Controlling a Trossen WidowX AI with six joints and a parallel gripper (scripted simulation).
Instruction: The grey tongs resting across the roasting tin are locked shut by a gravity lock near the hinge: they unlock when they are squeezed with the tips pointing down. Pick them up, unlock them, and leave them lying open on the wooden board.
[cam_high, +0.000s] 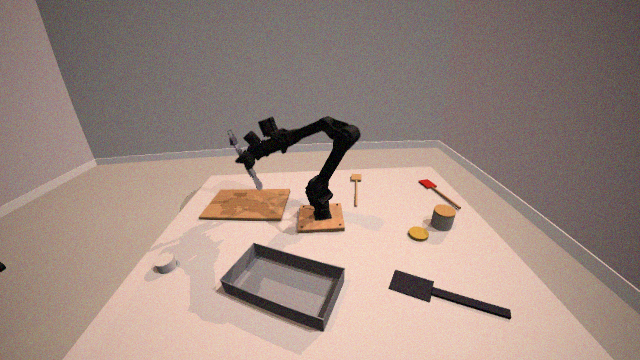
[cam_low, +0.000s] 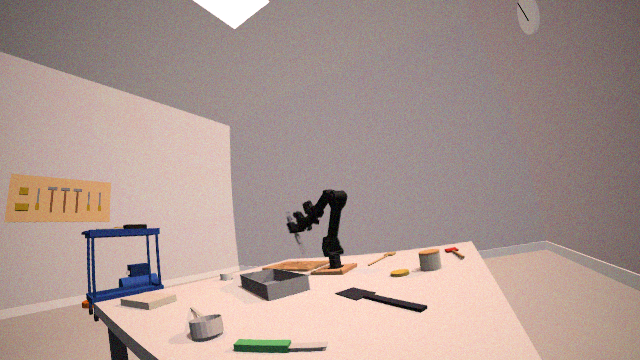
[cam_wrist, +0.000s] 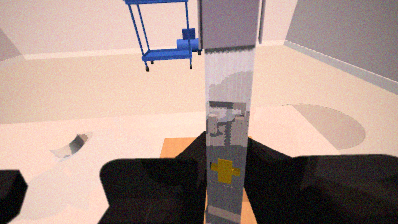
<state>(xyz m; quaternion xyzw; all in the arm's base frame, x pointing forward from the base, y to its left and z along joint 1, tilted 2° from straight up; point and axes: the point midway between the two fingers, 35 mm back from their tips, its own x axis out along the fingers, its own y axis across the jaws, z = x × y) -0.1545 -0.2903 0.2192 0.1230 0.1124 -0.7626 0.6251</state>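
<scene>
Right now the wooden board is 210 mm below my gripper tip and 10 mm to the left of it. From my gripper tip the other things lie so: yellow disc: 650 mm to the left, 340 mm ahead, 210 mm below; then grey roasting tin: 480 mm ahead, 190 mm below, 170 mm to the left; then yellow lock piece: 30 mm to the left, 10 mm ahead, 10 mm above.
</scene>
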